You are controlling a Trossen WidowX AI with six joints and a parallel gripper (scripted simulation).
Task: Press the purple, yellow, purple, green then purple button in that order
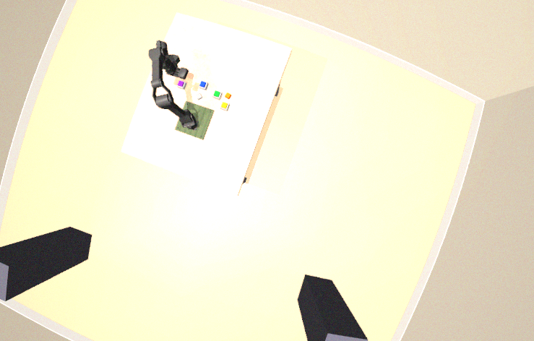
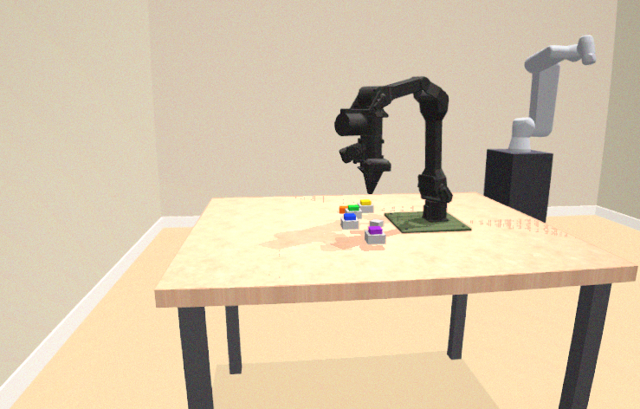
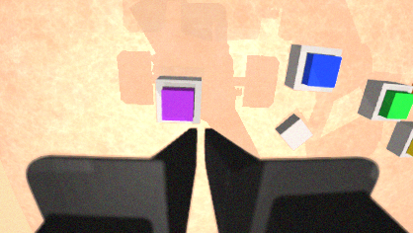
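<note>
Right now my gripper tip is 90 mm above the purple button, 20 mm to the right of it and 10 mm past it. From my gripper tip the other things lie so: blue button (130 mm to the right, 90 mm below, 20 mm ahead); small grey block (120 mm to the right, 120 mm below, 60 mm behind); green button (240 mm to the right, 90 mm below, 20 mm behind).
</note>
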